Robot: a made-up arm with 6 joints.
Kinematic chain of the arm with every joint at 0, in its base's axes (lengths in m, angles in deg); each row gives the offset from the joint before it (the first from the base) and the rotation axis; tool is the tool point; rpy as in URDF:
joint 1: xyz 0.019 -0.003 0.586 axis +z
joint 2: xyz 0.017 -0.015 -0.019 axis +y
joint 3: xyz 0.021 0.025 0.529 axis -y
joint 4: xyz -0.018 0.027 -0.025 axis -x
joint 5: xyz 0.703 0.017 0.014 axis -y
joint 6: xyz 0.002 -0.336 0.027 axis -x
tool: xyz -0.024 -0.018 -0.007 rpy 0 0 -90
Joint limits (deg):
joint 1: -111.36..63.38
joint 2: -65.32..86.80
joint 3: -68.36..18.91
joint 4: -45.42..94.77
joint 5: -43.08..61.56
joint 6: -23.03..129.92
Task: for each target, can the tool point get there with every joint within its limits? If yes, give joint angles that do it. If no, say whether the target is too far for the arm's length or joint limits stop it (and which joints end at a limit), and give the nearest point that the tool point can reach.
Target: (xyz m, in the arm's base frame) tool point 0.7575 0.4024 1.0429
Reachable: yes | joints 47.37 10.31 -3.00 21.41 29.90 -11.31
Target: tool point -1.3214 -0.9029 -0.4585
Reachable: no: too far | nearest point -0.5688 -0.7342 -0.0328 | short by 0.881 m
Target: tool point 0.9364 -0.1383 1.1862
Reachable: yes | joints -2.23 19.30 6.16 60.47 0.40 0.48
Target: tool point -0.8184 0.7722 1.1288
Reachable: no: joint limits stop it (at a limit: joint 2, joint 3) | nearest point -0.4947 0.4726 1.4745 | short by 0.560 m
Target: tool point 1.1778 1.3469 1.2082
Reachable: no: too far | nearest point 0.7649 0.8659 0.9775 | short by 0.675 m
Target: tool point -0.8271 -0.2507 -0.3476
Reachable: no: joint limits stop it (at a limit: joint 1, joint 2, joint 5) | nearest point -0.4606 -0.3960 -0.1188 | short by 0.456 m
